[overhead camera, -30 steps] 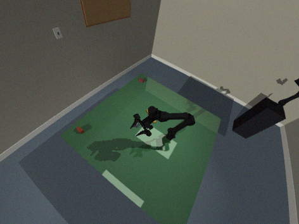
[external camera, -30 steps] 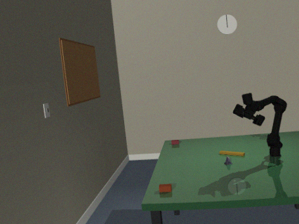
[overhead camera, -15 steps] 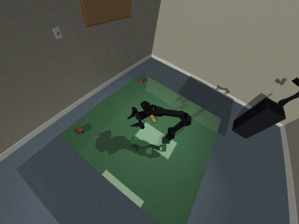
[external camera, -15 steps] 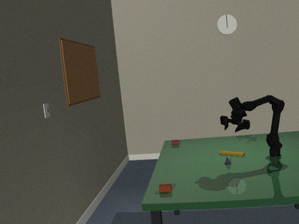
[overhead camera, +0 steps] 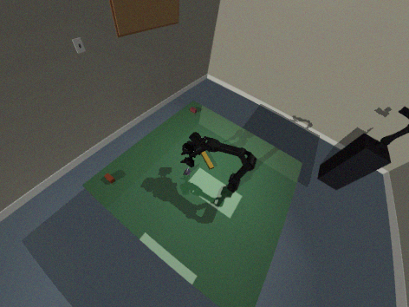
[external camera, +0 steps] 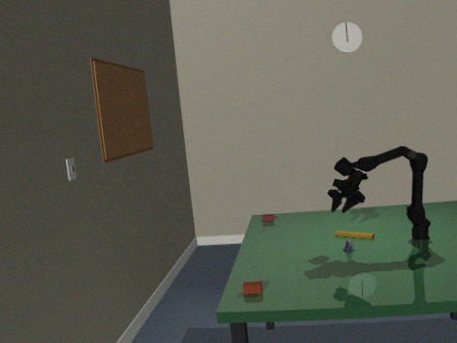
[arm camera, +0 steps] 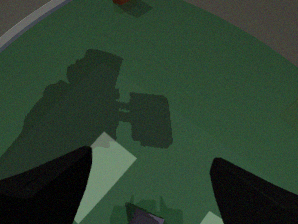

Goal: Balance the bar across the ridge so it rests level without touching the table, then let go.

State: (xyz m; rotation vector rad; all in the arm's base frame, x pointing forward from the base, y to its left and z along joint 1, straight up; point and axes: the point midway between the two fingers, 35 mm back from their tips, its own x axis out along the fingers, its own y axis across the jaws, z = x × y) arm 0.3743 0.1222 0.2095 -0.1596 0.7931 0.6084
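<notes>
Right now the yellow bar is 100 mm behind my gripper tip, 230 mm to the right of it and 180 mm below it.
</notes>
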